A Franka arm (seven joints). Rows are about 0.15 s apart.
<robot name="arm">
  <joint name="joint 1" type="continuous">
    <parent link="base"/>
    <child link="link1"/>
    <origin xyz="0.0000 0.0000 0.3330" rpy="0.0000 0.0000 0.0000"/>
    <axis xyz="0 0 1"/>
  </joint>
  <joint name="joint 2" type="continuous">
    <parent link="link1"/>
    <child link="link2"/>
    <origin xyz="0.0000 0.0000 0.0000" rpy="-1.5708 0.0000 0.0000"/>
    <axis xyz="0 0 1"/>
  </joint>
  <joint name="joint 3" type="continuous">
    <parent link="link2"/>
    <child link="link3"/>
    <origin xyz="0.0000 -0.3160 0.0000" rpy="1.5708 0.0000 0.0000"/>
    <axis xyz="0 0 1"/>
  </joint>
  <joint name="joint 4" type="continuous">
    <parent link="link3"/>
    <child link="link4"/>
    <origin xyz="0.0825 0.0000 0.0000" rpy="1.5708 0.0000 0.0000"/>
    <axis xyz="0 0 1"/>
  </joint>
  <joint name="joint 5" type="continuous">
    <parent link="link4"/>
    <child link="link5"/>
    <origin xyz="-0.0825 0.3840 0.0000" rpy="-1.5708 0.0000 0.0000"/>
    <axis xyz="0 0 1"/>
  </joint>
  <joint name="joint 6" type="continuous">
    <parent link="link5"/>
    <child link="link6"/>
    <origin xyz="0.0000 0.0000 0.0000" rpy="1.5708 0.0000 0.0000"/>
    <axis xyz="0 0 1"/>
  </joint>
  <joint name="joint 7" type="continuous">
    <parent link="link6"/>
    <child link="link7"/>
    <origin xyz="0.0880 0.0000 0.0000" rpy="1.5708 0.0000 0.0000"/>
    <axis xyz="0 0 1"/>
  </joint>
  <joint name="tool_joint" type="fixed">
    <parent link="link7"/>
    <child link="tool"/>
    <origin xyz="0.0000 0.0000 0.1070" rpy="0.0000 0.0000 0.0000"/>
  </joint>
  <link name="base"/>
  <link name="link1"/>
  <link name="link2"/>
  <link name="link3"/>
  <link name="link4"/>
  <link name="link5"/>
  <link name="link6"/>
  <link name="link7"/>
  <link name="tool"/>
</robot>
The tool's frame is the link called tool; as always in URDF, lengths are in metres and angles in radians. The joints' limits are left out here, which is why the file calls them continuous.
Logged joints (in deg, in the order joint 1, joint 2, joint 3, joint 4, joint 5, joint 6, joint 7), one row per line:
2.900 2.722 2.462 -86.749 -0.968 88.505 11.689
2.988 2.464 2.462 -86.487 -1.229 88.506 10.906
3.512 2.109 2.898 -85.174 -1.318 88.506 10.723
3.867 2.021 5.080 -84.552 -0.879 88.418 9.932
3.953 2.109 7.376 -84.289 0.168 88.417 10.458
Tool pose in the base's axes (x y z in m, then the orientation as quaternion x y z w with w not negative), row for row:
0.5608 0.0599 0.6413 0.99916 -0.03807 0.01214 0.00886
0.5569 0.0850 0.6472 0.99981 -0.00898 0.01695 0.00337
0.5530 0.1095 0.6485 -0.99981 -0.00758 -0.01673 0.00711
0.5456 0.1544 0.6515 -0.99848 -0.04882 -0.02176 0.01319
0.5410 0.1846 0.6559 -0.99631 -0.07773 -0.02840 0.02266
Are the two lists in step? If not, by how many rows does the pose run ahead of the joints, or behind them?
The pose runs 2 rows ahead of the joints: the pose in row i belongs to the joints in row i + 2.
